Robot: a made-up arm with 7 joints. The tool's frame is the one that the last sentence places. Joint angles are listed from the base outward.
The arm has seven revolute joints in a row. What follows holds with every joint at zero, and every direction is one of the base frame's. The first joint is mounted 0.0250 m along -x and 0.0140 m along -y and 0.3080 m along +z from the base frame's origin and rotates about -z. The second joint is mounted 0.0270 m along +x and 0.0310 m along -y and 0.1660 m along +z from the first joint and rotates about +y. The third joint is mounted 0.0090 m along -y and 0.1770 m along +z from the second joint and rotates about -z. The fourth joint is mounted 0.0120 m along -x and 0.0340 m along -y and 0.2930 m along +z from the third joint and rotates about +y. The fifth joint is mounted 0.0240 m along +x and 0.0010 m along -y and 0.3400 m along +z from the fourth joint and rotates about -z. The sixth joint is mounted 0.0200 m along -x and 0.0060 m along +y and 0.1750 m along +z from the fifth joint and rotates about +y. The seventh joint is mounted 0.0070 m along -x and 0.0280 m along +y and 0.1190 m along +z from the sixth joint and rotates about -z. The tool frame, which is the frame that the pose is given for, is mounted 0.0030 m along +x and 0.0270 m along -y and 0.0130 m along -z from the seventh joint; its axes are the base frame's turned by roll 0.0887, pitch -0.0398 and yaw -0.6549 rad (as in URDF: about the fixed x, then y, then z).
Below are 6 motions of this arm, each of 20 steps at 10 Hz.
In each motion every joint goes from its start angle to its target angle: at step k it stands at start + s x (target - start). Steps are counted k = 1, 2, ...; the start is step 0. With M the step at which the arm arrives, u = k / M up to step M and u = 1 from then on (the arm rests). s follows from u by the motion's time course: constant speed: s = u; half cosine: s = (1 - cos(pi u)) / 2; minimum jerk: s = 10 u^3 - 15 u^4 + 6 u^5.
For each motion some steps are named. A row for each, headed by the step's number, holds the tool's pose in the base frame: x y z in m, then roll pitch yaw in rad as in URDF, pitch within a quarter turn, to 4 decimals.
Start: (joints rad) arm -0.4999 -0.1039 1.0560 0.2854 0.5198 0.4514 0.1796
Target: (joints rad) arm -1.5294 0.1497 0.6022 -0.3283 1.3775 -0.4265 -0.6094
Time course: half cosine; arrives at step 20
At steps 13, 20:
13: -0.0306 0.0358 1.5614 0.2323 -0.2880 -0.9079
20: -0.1048 0.0354 1.5450 0.3353 -0.5688 -0.5993

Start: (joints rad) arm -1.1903 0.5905 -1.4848 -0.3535 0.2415 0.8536 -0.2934
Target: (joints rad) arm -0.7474 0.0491 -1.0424 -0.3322 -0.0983 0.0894 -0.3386
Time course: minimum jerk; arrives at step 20
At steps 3, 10, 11, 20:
3: 0.3755 0.4913 1.3374 0.5963 0.7337 2.4207
10: 0.3351 0.1501 1.4884 0.3196 0.2945 1.8757
11: 0.3086 0.0836 1.5068 0.2871 0.1970 1.8006
20: 0.1287 -0.1770 1.5384 0.1712 -0.2452 1.5535

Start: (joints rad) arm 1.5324 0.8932 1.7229 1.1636 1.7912 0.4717 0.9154
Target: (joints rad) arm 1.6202 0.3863 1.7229 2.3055 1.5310 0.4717 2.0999
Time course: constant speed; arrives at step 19
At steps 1, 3, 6, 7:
1: -0.6232 -0.4684 0.9905 0.8504 -0.4018 -1.2843
3: -0.6477 -0.3794 0.9601 0.9558 -0.4200 -1.4966
6: -0.6632 -0.2532 0.8969 1.1492 -0.4006 -1.8054
7: -0.6627 -0.2142 0.8717 1.2186 -0.3801 -1.9014

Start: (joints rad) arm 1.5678 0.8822 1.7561 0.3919 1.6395 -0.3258 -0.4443
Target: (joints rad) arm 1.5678 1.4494 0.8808 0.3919 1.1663 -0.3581 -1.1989
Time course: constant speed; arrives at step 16
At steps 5, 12, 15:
5: -0.3176 -0.9546 0.9495 -1.2475 -1.2034 2.6256
12: -0.2860 -1.0693 0.6215 -1.6770 -0.3738 -3.1212
15: -0.2615 -1.0852 0.4762 -1.7404 0.0119 -3.1013

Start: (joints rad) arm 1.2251 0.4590 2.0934 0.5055 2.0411 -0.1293 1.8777
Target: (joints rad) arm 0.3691 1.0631 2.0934 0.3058 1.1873 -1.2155 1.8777
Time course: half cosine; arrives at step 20
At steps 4, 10, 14, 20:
4: -0.1966 -0.4968 1.3931 0.5530 0.5274 -1.4354
10: 0.1977 -0.6982 1.2294 1.1414 0.9494 -0.3511
14: 0.5182 -0.6576 1.0626 2.0044 0.9691 0.8346
20: 0.7082 -0.5392 0.9332 2.4573 0.7598 1.5043

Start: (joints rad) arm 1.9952 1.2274 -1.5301 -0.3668 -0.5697 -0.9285 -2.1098
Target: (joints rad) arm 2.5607 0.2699 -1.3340 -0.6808 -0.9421 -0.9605 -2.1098
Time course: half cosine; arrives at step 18
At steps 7, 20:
7: -0.8073 -0.4398 1.0438 -1.7387 -0.5995 1.6214
20: -0.4947 0.2610 1.3273 -1.4633 0.1870 1.1386

